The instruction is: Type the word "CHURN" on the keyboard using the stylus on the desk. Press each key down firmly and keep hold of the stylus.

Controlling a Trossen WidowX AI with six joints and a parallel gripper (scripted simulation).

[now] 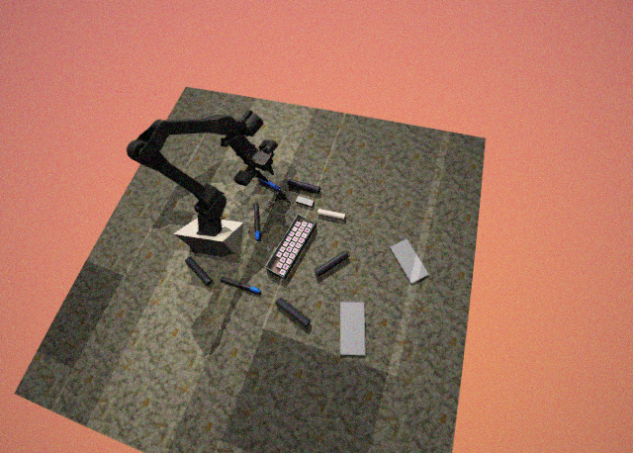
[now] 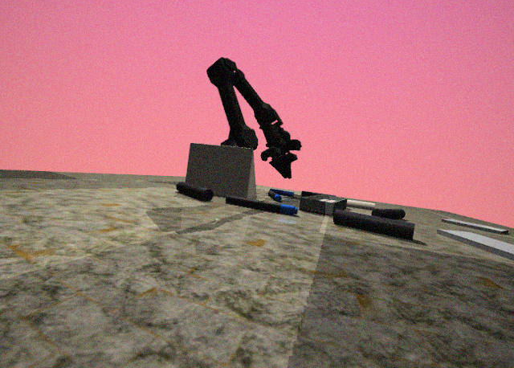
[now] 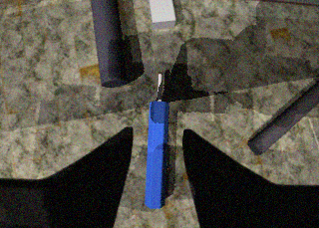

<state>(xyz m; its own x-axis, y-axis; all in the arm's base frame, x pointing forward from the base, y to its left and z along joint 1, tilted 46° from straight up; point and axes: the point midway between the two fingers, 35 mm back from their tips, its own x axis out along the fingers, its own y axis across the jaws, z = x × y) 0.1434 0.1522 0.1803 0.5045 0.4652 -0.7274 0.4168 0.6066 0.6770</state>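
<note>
The blue stylus lies 5 cm below my gripper tip, 1 cm to the right of it and 1 cm ahead of it. Also, from my gripper tip: white cylinder 23 cm ahead, 10 cm to the right, 5 cm below; grey block 13 cm ahead, 6 cm to the right, 6 cm below.
</note>
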